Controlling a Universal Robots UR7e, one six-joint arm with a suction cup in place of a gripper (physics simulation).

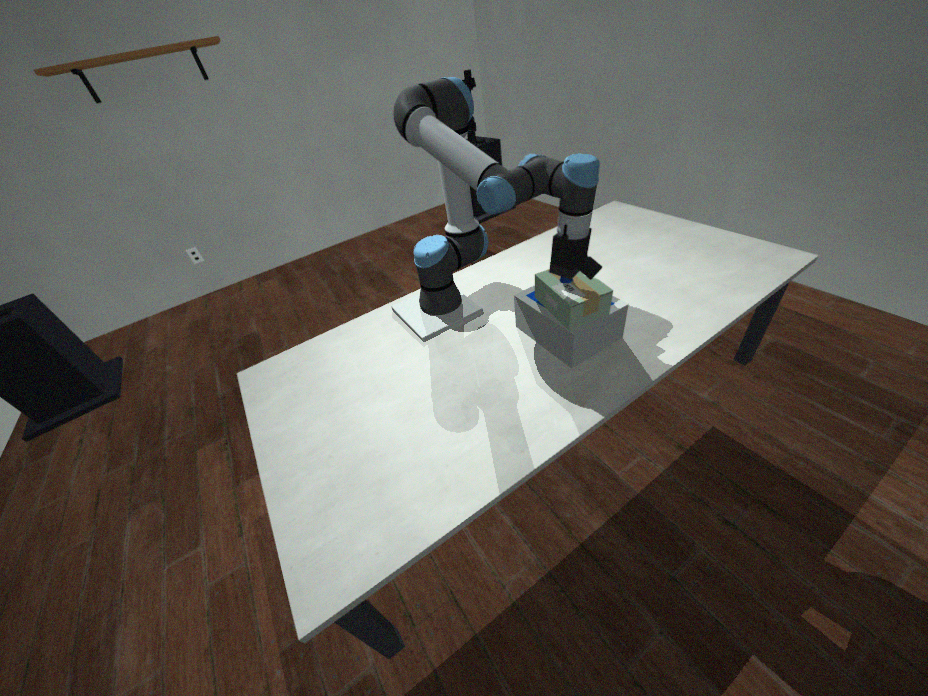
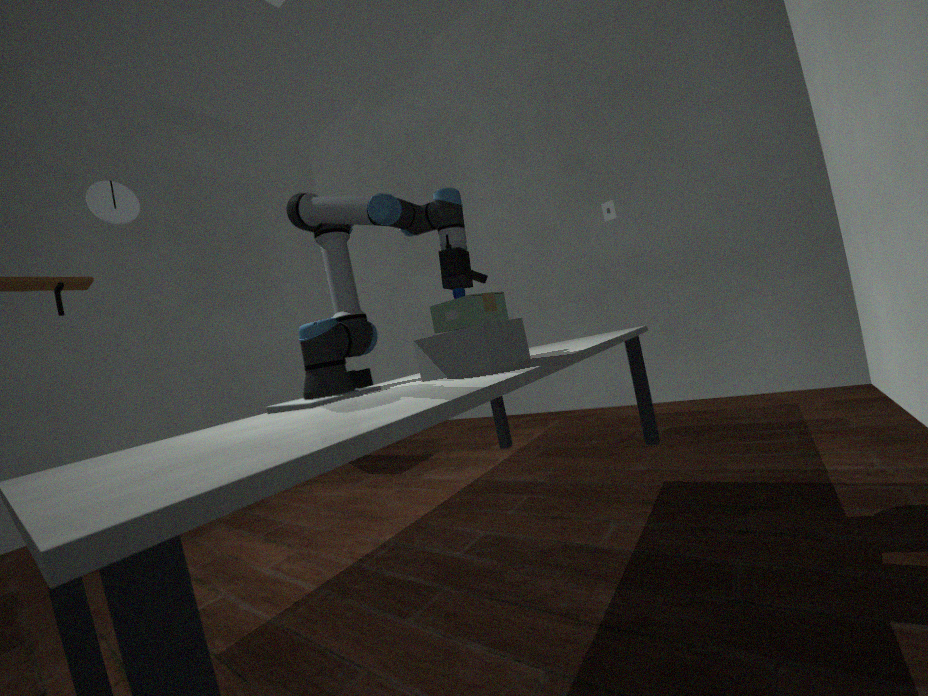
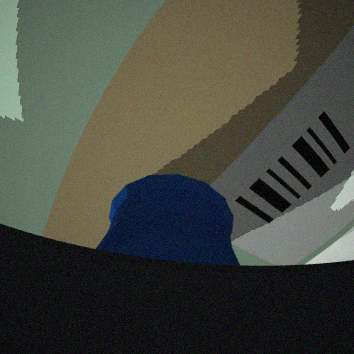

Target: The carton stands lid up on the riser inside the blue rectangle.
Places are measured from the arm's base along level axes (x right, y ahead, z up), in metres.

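Where they show: hand, its tool point: (image 1: pixel 565 283) (image 3: pixel 172 202); arm's base, origin of its link: (image 1: pixel 440 302) (image 2: pixel 329 394).
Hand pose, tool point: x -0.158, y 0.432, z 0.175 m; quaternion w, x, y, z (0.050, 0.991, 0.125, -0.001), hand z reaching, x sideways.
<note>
Each offset is from my tool point to the top centre of the thing. "*": to the spot under its first point. Level surfaces: height alone.
The carton @[dx -0.004, dy +0.017, dz +0.015 m] (image 1: pixel 558 300) (image 2: pixel 470 312) (image 3: pixel 193 88) is pale green with a tan band and a white barcode label @[dx +0.022, dy +0.031, dz +0.012 m] (image 3: pixel 298 154) on its lid. It stands lid up on the grey riser @[dx -0.029, dy -0.012, dz -0.070 m] (image 1: pixel 572 340) (image 2: pixel 475 352). A sliver of the blue rectangle @[* dx +0.031, dy -0.095, dz -0.070 m] (image 1: pixel 532 297) shows at the carton's left edge. My suction cup (image 1: pixel 566 281) (image 2: pixel 459 293) (image 3: pixel 171 218) points straight down and presses on the carton's lid, on the tan band next to the label. The arm's shadow darkens the lid.
The riser stands on a white table @[dz -0.190 m] (image 1: pixel 358 449) (image 2: pixel 254 435), toward its far right part. The arm's base (image 1: pixel 439 298) (image 2: pixel 329 376) sits on a thin plate left of the riser. Wooden floor lies around the table.
</note>
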